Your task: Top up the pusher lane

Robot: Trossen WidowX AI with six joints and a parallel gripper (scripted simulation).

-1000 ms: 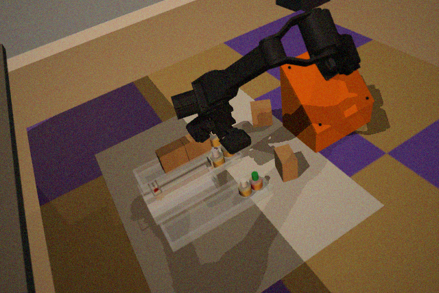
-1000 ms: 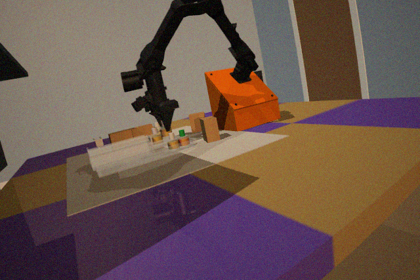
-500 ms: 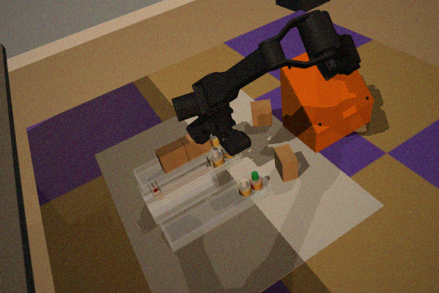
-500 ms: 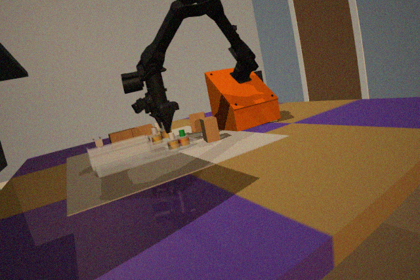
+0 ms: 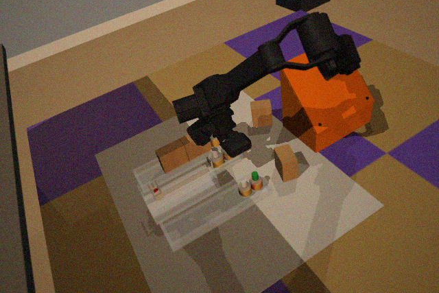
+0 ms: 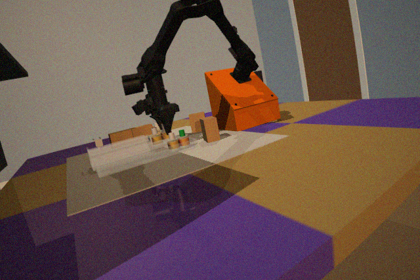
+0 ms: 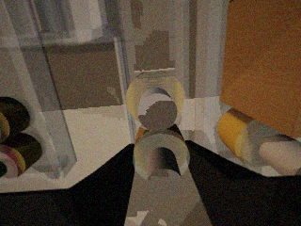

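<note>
My gripper tip is now 140 mm short of the clear lane rack, 20 mm to the right of it and 20 mm above it. Also, from my gripper tip: red mark 230 mm ahead, 40 mm above, 20 mm to the left.
</note>
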